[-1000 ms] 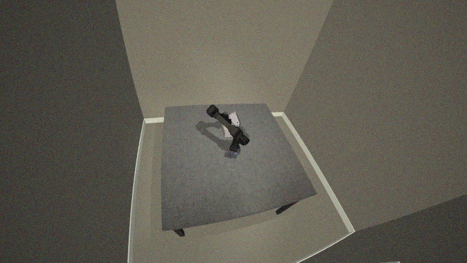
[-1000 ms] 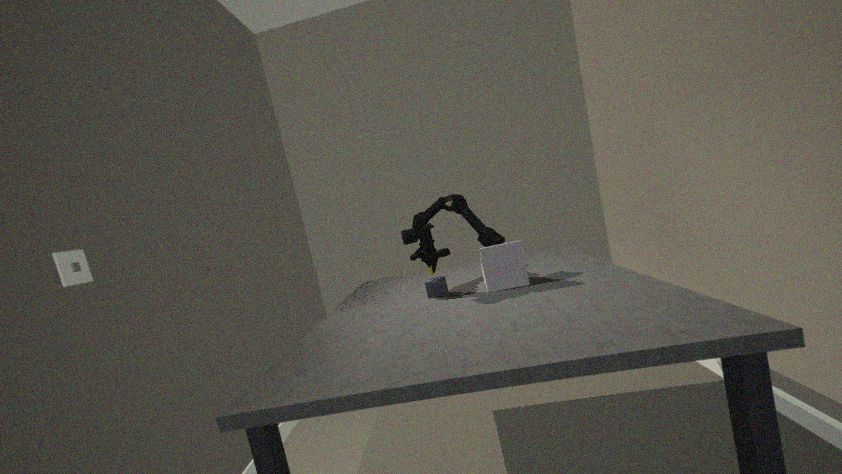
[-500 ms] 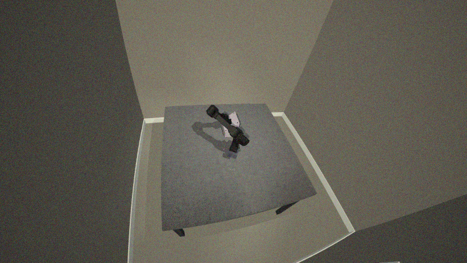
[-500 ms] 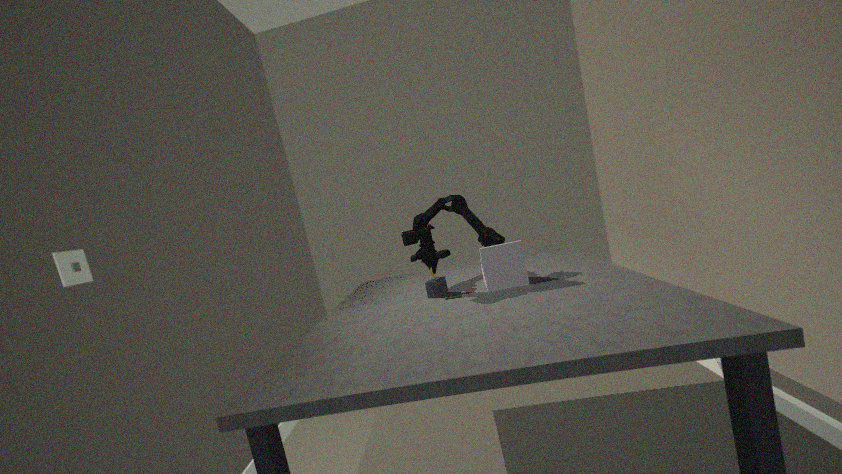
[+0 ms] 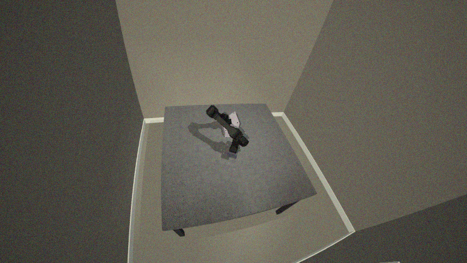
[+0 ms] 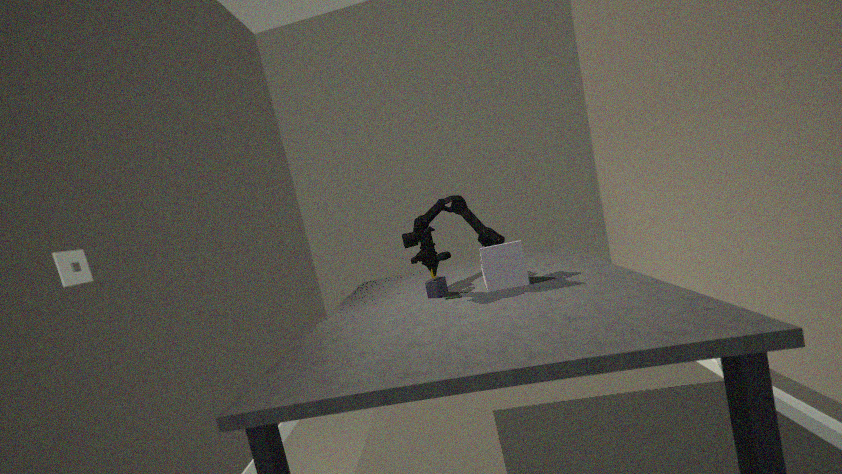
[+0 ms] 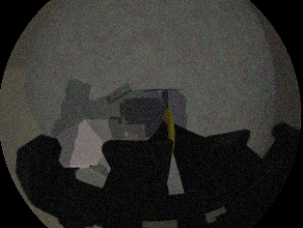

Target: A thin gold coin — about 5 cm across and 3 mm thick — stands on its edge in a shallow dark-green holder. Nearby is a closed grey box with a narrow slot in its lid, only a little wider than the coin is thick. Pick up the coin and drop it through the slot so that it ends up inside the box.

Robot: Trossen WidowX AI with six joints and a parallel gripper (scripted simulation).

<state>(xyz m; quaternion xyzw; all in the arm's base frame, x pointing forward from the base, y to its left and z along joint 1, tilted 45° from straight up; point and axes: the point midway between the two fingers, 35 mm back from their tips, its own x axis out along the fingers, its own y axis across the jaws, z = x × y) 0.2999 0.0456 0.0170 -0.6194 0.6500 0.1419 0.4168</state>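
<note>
The gold coin is 10 mm above my gripper tip.
</note>
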